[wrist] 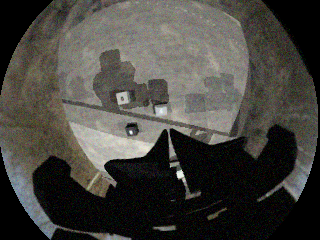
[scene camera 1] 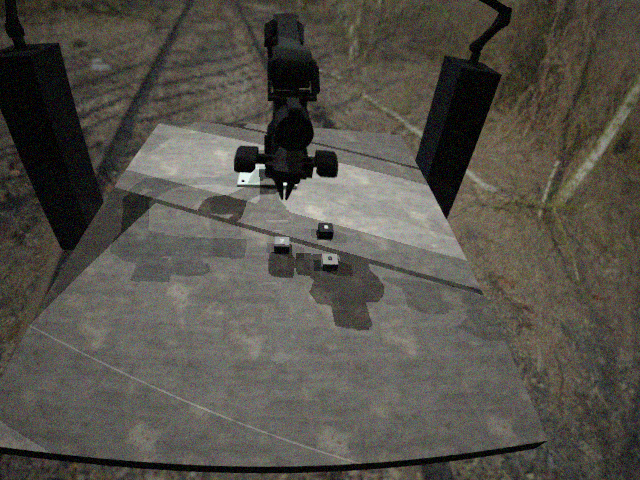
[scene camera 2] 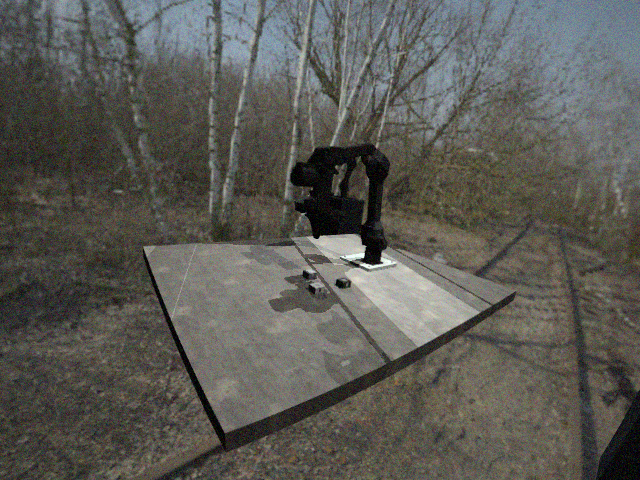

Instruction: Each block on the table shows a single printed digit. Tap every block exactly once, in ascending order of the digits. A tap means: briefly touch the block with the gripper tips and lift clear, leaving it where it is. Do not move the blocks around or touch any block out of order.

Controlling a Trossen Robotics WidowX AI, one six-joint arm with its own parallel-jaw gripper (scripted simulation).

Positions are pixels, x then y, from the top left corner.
Scene:
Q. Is my gripper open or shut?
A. Shut.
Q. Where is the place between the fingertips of my gripper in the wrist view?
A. At 168, 131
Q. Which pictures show my gripper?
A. The wrist view, scene camera 1 and scene camera 2: all of them.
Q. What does my gripper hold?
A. Nothing.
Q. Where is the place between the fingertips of my gripper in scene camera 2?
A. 315, 238

